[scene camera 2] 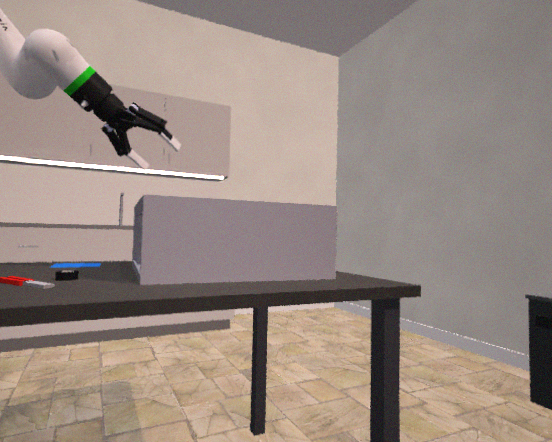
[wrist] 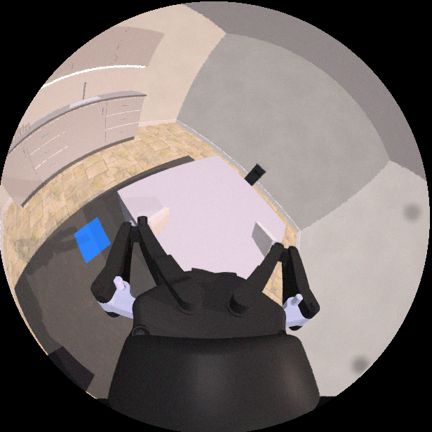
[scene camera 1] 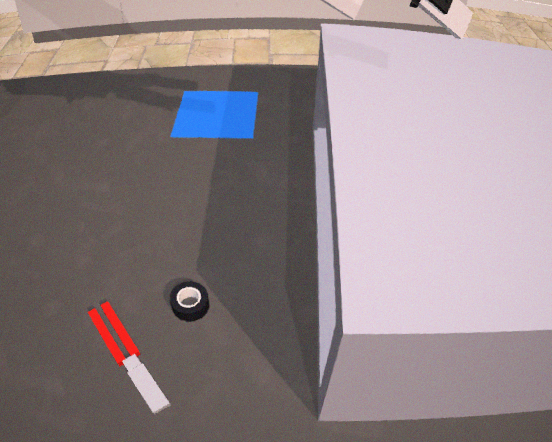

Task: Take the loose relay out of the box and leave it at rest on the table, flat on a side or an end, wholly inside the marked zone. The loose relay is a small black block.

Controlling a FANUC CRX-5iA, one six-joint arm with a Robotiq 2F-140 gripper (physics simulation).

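Places are measured from the arm's base along level axes (x ahead, y left, z up), in metres.
Pixels of known places: gripper, fingertip midpoint: (scene camera 2: 162, 158) (scene camera 1: 405, 15).
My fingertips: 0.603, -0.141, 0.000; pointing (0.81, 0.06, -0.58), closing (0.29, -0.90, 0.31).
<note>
Behind a point stands the place of what it marks, as x, y, z.
The loose relay does not show in any view. The pale box (scene camera 1: 440, 190) @(0.615, -0.251, -0.135) (scene camera 2: 235, 240) @(0.678, -0.435, -0.236) (wrist: 215, 200) stands on the table, with its open side facing left in the scene camera 1 view; its inside is mostly hidden. The marked zone is a flat blue patch (scene camera 1: 217, 115) @(0.458, 0.186, -0.337) (scene camera 2: 76, 265) @(0.452, 0.176, -0.337) (wrist: 92, 240) on the table, left of the box's open side and toward the top of the scene camera 1 view. My gripper (scene camera 2: 160, 154) @(0.603, -0.141, 0.000) (wrist: 211, 222) is open and empty, high above the box and tilted downward; its pale fingertips also show at the top right in the scene camera 1 view.
A black tape roll with a white core (scene camera 1: 190, 314) @(0.357, -0.213, -0.322) (scene camera 2: 66, 275) @(0.353, -0.213, -0.326) lies on the dark table (scene camera 1: 100, 225) @(0.247, -0.027, -0.338) (scene camera 2: 380, 286) @(0.944, -0.671, -0.338) left of the box. A red-handled tool (scene camera 1: 120, 332) @(0.267, -0.218, -0.328) (scene camera 2: 15, 281) @(0.254, -0.245, -0.330) lies farther left. A long counter (wrist: 75, 130) stands beyond the table.
</note>
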